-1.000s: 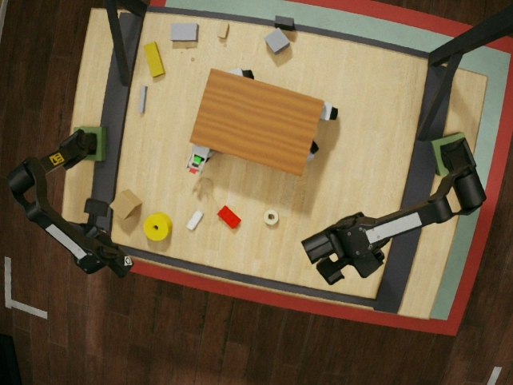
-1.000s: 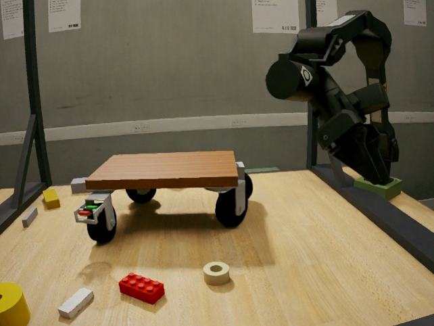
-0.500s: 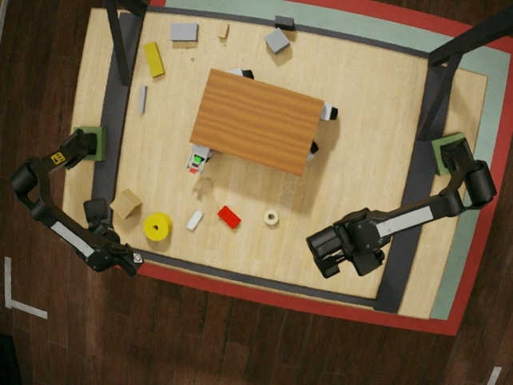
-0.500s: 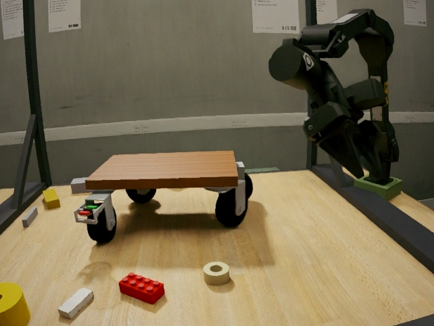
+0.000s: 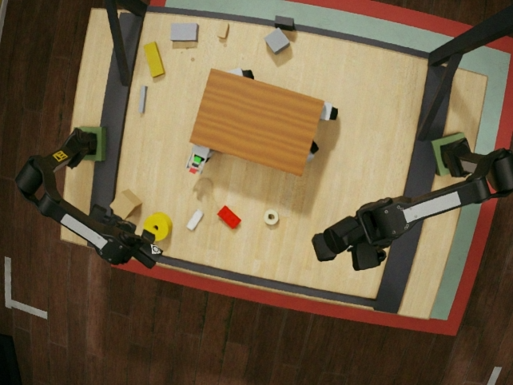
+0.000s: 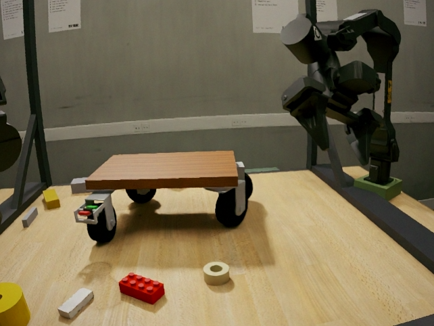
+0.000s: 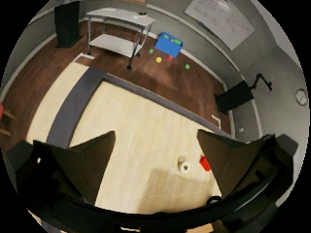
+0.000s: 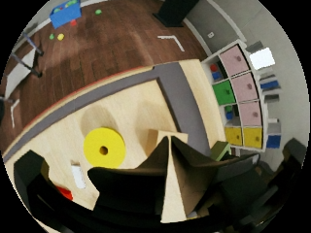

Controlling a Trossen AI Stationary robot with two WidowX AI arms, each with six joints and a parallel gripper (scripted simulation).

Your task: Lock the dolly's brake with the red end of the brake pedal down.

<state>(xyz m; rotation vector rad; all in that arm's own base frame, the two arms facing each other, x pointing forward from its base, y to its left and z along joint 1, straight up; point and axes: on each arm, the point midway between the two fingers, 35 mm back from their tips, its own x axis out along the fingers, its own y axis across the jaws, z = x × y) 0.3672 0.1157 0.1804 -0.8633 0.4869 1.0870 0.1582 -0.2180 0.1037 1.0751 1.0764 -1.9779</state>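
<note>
Now: the tan cube 12 cm below my right hand, 4 cm behind it and 3 cm to the right of it. From my right hand the other things lie so: red brick 28 cm to the left, 14 cm below, 1 cm behind.
</note>
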